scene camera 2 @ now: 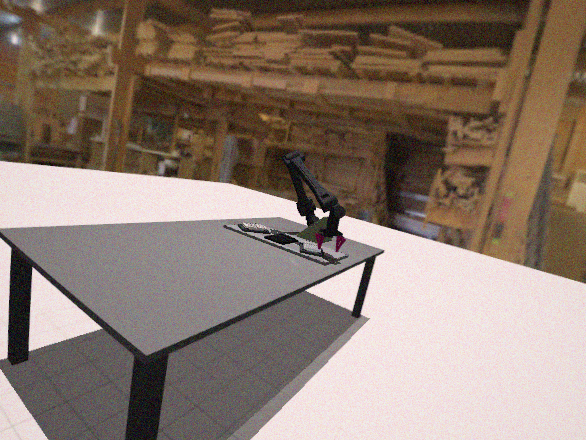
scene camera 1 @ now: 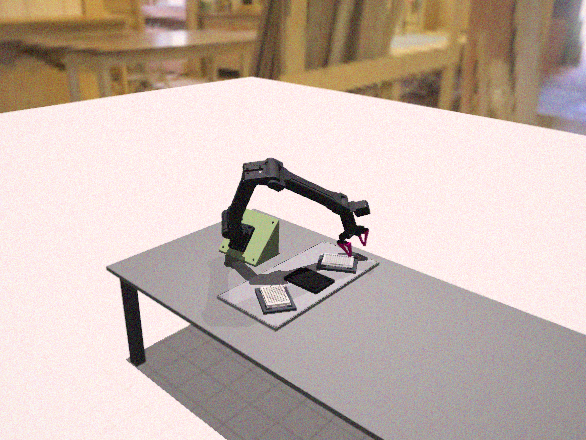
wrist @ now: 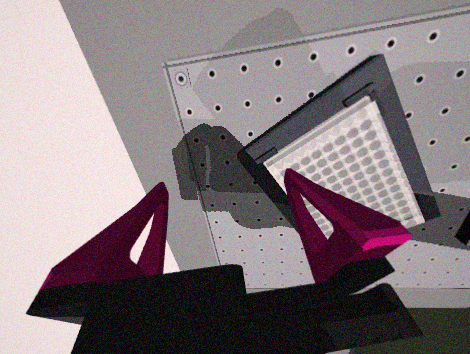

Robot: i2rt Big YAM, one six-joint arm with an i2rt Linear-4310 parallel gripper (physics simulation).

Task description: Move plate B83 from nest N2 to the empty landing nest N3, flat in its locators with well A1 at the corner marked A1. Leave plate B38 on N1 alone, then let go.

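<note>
My gripper is open and empty, its magenta fingers wide apart above the board's far end. One finger overlaps a white well plate in the wrist view; the other is beyond the board's edge. That plate lies in a dark grey nest. A black nest in the middle holds no plate. A second white plate lies in the nest at the board's other end. Plate and nest labels cannot be read, nor can the A1 marks.
The three nests stand at different angles on a pale perforated board on the grey table. The arm's green wedge base stands beside the board. The table edge is close to the gripper.
</note>
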